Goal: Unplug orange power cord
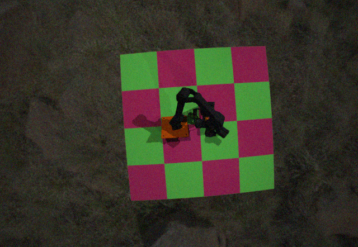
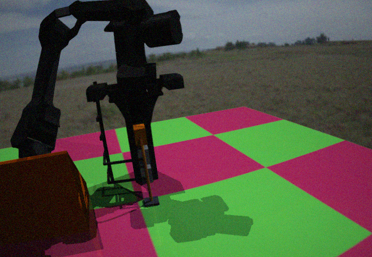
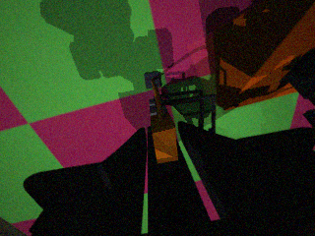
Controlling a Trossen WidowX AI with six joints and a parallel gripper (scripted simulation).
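The orange plug lies 40 mm to the left of my gripper tip and 10 mm below it. Also, from my gripper tip: power strip 30 mm ahead, 110 mm to the left, 30 mm below.
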